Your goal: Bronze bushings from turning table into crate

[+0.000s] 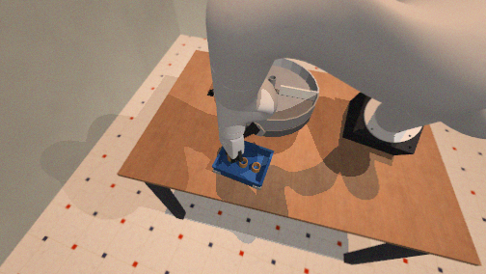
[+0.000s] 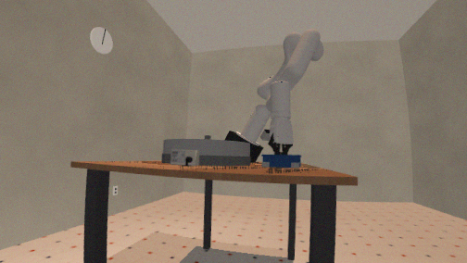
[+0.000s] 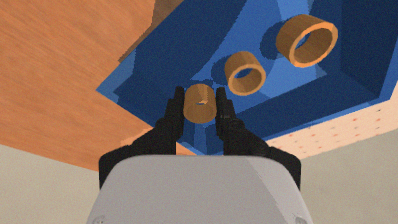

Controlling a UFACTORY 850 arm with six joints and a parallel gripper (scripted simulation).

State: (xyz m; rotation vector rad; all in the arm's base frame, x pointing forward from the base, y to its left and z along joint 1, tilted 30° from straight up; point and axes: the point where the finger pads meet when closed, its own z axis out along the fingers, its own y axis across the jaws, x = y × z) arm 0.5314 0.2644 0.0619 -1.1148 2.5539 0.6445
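The blue crate is 5 cm behind my hand, 1 cm to the left of it and 2 cm below it. From my hand the other things lie so: grey turning table: 6 cm behind, 36 cm to the right, 1 cm above.
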